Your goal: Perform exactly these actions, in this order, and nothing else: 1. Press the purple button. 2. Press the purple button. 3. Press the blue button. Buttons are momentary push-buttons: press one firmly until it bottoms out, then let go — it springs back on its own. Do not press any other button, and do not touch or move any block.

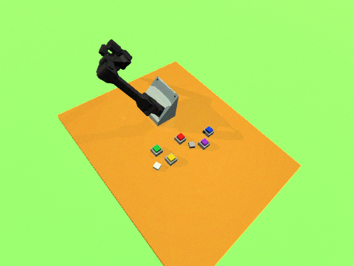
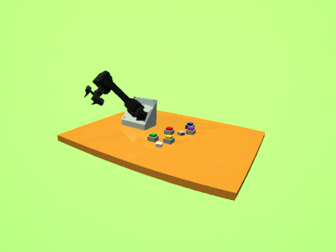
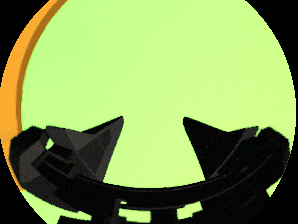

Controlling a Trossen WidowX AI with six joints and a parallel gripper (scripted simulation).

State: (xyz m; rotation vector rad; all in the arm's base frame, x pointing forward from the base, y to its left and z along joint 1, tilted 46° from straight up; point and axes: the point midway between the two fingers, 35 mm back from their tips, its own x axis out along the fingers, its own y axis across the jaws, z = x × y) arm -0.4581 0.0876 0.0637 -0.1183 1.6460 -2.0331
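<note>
Right now the purple button is 81 cm ahead of my gripper tip, 5 cm to the left of it and 8 cm below it. Round my gripper tip: green button (66 cm ahead, 17 cm to the right, 8 cm below); then red button (69 cm ahead, 2 cm to the right, 8 cm below); then yellow button (75 cm ahead, 15 cm to the right, 8 cm below).
</note>
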